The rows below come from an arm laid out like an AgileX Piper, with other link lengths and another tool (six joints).
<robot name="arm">
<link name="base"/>
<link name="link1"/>
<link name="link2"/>
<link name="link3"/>
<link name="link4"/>
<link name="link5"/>
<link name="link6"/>
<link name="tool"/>
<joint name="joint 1" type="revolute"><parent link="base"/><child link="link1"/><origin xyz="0.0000 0.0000 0.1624" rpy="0.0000 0.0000 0.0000"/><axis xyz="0 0 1"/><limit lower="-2.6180" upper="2.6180"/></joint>
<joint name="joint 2" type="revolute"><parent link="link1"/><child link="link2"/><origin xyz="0.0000 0.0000 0.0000" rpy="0.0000 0.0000 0.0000"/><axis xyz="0 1 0"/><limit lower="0.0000" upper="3.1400"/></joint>
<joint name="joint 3" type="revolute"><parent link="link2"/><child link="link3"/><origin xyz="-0.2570 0.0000 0.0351" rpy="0.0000 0.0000 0.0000"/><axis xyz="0 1 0"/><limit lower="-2.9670" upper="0.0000"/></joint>
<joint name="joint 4" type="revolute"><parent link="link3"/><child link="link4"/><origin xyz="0.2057 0.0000 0.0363" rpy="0.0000 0.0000 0.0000"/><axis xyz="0.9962 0 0.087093"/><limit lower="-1.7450" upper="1.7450"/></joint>
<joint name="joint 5" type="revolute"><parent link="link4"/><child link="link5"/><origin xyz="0.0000 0.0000 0.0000" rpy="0.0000 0.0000 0.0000"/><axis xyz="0 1 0"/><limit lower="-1.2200" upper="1.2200"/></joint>
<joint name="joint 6" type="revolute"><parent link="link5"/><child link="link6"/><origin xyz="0.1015 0.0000 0.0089" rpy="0.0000 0.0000 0.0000"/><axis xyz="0.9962 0 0.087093"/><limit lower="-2.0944" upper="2.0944"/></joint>
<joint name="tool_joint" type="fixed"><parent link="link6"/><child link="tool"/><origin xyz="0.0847 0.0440 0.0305" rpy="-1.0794 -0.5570 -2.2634"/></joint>
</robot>
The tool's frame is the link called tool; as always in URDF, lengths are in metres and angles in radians.
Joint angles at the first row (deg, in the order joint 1, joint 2, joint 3, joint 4, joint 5, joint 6):
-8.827 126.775 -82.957 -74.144 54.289 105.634
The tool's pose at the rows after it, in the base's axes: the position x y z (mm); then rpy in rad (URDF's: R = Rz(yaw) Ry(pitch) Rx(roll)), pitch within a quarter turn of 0, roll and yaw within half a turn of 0:
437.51 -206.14 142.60 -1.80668 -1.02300 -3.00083
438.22 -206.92 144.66 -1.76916 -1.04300 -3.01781
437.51 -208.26 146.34 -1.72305 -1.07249 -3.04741
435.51 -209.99 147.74 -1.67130 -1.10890 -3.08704
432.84 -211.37 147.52 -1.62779 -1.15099 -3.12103
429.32 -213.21 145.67 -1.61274 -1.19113 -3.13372
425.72 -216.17 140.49 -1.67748 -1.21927 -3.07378
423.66 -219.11 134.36 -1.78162 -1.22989 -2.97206
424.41 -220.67 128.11 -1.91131 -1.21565 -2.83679
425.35 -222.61 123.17 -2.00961 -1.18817 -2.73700
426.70 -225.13 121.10 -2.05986 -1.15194 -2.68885
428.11 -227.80 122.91 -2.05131 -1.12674 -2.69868
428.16 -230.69 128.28 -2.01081 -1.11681 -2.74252
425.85 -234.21 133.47 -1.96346 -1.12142 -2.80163
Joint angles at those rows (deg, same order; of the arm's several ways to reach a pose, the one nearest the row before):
-8.864 126.776 -82.957 -75.254 54.205 105.403
-8.899 126.732 -82.955 -76.351 54.561 104.462
-8.907 126.719 -82.956 -77.258 55.425 103.071
-8.912 126.678 -82.957 -77.862 56.632 101.219
-8.934 126.666 -82.960 -77.964 57.758 98.857
-9.162 126.609 -82.961 -77.367 58.459 96.306
-9.965 126.528 -82.956 -75.749 57.731 93.770
-11.023 126.502 -82.953 -74.059 56.029 91.732
-12.225 126.443 -82.951 -72.292 53.100 90.134
-13.412 126.424 -82.949 -70.735 50.303 89.197
-14.469 126.349 -82.949 -69.790 47.888 89.247
-15.036 126.223 -82.959 -70.142 46.727 90.258
-15.213 125.849 -82.967 -71.079 46.922 91.364
-15.208 125.537 -82.990 -71.925 48.230 92.178

